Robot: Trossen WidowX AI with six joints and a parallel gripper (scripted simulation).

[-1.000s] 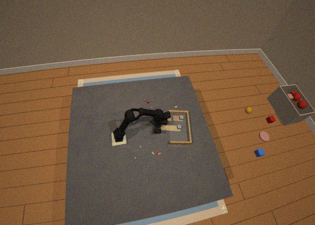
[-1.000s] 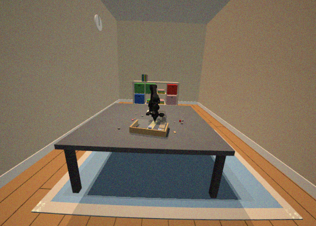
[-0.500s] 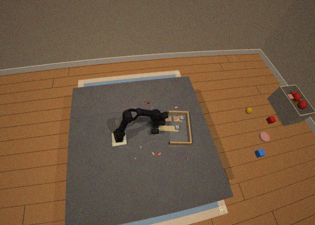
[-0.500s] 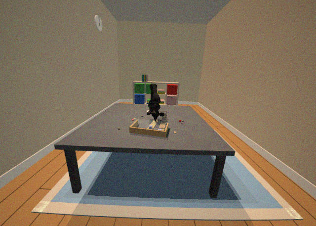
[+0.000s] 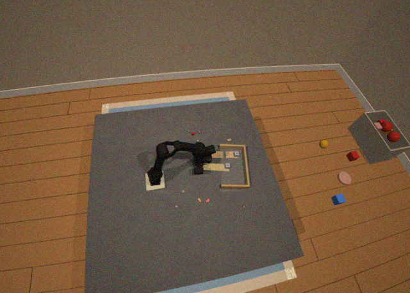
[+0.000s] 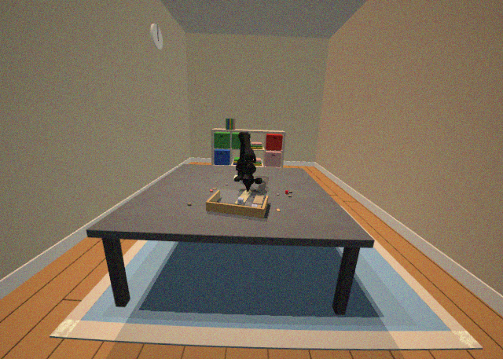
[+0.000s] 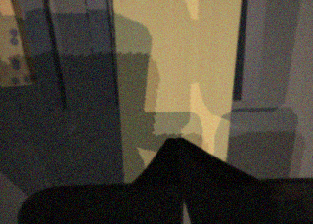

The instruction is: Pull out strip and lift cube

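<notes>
Right now the strip is 90 mm ahead of my gripper tip and 20 mm to the right of it.
</notes>
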